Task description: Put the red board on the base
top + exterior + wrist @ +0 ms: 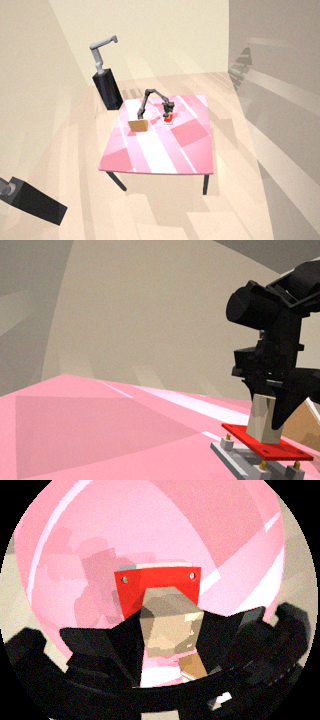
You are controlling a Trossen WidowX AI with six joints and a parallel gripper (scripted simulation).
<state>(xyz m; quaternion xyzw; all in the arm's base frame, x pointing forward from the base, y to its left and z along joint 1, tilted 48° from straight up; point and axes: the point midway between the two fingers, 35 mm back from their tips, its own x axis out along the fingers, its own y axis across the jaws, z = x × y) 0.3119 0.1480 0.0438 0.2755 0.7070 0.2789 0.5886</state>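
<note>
My gripper tip is 10 mm above the red board. Also, from my gripper tip: grey base: 80 mm below.
</note>
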